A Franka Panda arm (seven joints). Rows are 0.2 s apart.
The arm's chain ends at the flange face. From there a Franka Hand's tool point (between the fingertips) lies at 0.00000 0.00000 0.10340 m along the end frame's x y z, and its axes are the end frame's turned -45 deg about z.
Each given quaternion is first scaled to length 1.
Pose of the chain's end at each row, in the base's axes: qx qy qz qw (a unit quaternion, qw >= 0); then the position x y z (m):
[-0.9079 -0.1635 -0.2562 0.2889 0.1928 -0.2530 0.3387]
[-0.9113 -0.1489 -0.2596 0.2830 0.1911 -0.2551 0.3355]
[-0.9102 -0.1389 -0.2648 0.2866 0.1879 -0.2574 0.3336]
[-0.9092 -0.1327 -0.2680 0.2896 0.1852 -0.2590 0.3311]
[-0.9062 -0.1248 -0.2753 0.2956 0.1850 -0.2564 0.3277]
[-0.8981 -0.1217 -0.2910 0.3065 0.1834 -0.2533 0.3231]
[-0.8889 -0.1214 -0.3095 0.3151 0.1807 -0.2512 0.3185]
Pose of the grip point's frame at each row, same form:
[-0.7762 -0.4985 -0.3472 0.1689 0.2311 -0.1901 0.2661]
[-0.7849 -0.4863 -0.3481 0.1621 0.2313 -0.1938 0.2626]
[-0.7878 -0.4766 -0.3543 0.1634 0.2295 -0.1958 0.2617]
[-0.7892 -0.4705 -0.3584 0.1650 0.2276 -0.1972 0.2599]
[-0.7895 -0.4621 -0.3675 0.1678 0.2290 -0.1939 0.2580]
[-0.7832 -0.4561 -0.3861 0.1718 0.2297 -0.1891 0.2566]
[-0.7748 -0.4523 -0.4065 0.1727 0.2297 -0.1855 0.2554]

